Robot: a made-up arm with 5 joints.
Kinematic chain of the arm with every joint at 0, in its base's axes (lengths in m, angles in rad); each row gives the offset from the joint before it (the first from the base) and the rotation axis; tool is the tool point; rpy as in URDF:
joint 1: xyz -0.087 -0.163 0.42 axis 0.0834 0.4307 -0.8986
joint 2: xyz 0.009 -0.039 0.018 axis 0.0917 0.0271 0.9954
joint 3: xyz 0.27 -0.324 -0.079 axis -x
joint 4: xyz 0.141 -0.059 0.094 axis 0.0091 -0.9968 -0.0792
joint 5: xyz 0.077 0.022 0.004 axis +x
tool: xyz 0.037 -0.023 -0.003 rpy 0 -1.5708 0
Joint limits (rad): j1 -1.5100..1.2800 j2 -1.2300..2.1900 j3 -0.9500..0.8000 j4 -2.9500..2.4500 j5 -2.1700..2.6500
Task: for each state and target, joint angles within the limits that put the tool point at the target. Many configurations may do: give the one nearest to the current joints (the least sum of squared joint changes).
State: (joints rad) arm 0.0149 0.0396 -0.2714 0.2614 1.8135
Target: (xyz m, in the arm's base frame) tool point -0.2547 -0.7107 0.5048
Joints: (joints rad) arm 0.9128 -0.6383 0.6263 1.1792 2.0048
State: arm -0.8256 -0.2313 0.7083 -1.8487 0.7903
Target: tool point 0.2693 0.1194 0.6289
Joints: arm -1.2304 0.3865 0.8000 -2.2400 0.8948
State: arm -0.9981 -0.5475 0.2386 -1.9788 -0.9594
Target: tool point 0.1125 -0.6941 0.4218
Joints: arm -0.3829 -0.7965 0.0652 -2.1105 -0.9810
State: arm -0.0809 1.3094 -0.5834 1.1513 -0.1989
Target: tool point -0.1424 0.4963 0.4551
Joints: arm -0.7859 1.7885 -0.7162 0.9329 -0.1563
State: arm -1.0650 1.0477 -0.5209 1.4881 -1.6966
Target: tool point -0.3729 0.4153 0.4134
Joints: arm -1.3990 1.6976 -0.9360 1.3325 -1.6549
